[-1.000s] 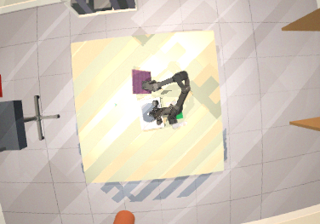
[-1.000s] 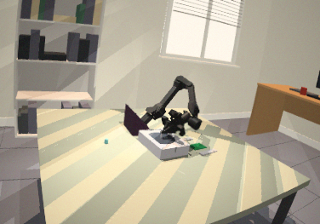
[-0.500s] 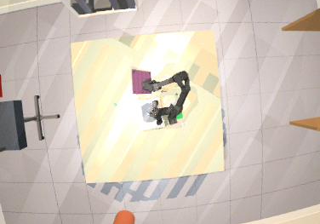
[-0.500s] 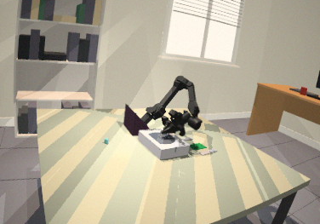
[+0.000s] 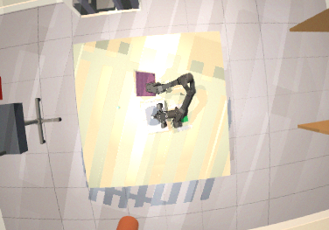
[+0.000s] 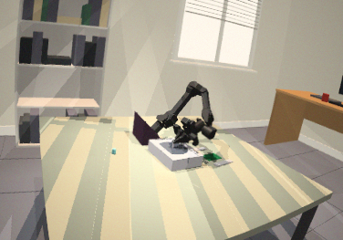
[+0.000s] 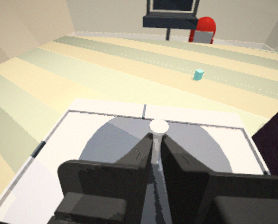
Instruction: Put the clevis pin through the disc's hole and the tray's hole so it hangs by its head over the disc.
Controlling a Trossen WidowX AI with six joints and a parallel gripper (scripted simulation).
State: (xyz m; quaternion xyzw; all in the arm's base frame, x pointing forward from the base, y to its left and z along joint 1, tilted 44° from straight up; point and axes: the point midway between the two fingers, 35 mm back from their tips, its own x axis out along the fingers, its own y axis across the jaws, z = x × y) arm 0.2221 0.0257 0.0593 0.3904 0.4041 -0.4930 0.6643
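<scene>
Right now the steel clevis pin is 10 mm to the left of my gripper tip and 10 mm below it. From my gripper tip the other things lie so: green flat square 20 mm ahead, 240 mm to the left, 90 mm below; rimmed tray 20 mm to the left, 40 mm below; grey aluminium disc 10 mm to the left, 30 mm below.
</scene>
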